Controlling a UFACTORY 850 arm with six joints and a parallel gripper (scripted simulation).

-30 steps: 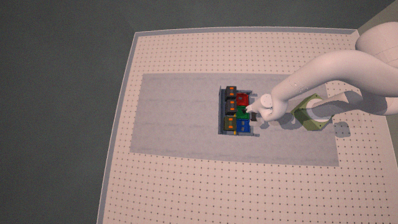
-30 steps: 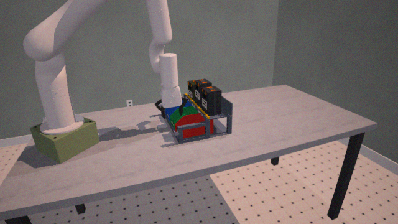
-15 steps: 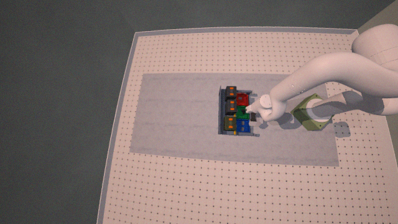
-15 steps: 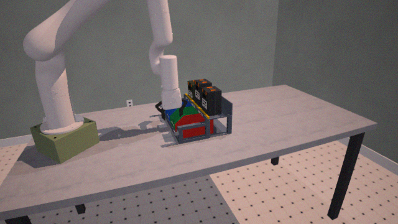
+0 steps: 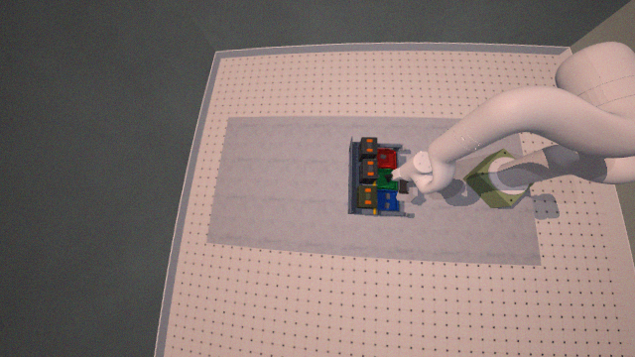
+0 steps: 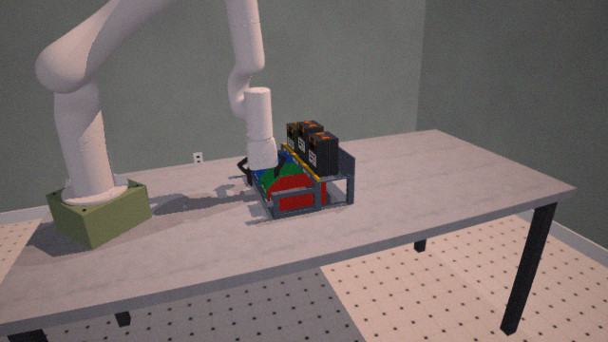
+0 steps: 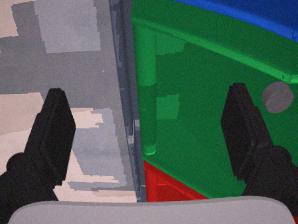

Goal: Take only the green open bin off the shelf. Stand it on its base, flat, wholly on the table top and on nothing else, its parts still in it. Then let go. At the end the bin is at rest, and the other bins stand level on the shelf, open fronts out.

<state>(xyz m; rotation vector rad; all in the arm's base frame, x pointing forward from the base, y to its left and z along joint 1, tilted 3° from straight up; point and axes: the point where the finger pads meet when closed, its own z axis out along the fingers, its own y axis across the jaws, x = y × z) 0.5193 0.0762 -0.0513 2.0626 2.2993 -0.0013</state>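
The shelf front rail lies 10 mm behind my hand and 40 mm below it. From my hand the other things lie so: blue bin (70 mm ahead, 120 mm to the left, 10 mm below); then green open bin (80 mm ahead, 10 mm to the left, 10 mm below); then red bin (90 mm ahead, 100 mm to the right, 10 mm below).
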